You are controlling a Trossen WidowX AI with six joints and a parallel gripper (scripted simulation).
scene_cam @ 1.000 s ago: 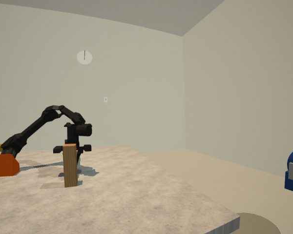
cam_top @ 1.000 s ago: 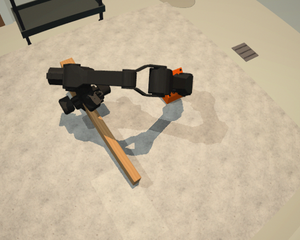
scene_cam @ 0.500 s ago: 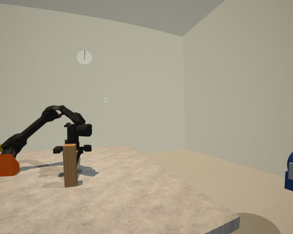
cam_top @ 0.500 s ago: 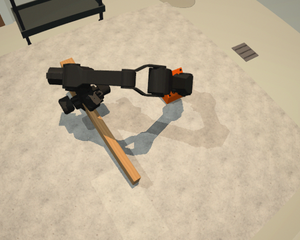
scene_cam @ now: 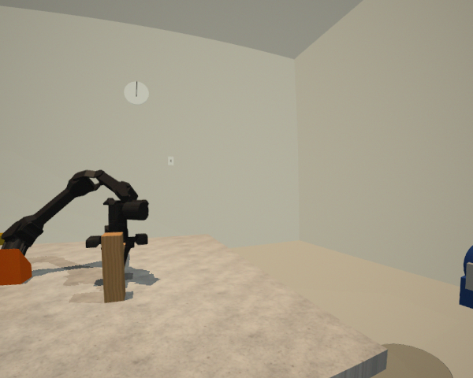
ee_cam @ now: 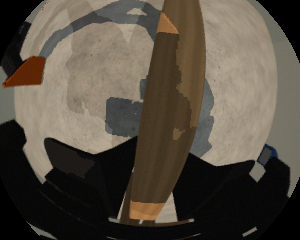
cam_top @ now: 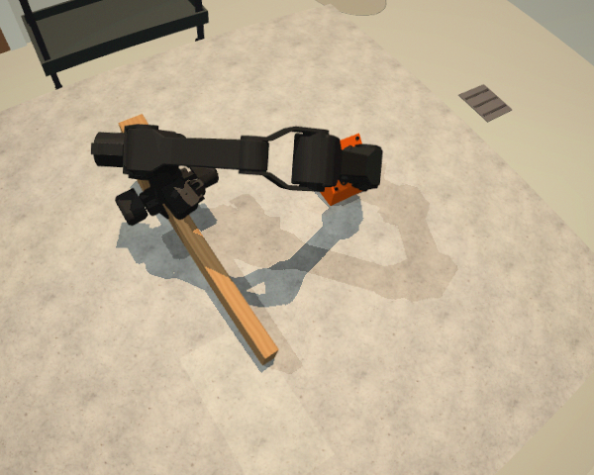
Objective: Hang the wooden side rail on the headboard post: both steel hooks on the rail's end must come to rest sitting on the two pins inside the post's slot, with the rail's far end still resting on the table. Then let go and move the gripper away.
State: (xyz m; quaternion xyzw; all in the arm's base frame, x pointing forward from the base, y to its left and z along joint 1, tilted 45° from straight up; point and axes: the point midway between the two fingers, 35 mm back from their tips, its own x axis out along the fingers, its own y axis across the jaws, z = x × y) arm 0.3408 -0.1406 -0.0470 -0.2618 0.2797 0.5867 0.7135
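Now: gripper tip 130 mm to the left of the wooden headboard post, 40 mm below it and 10 mm past it.
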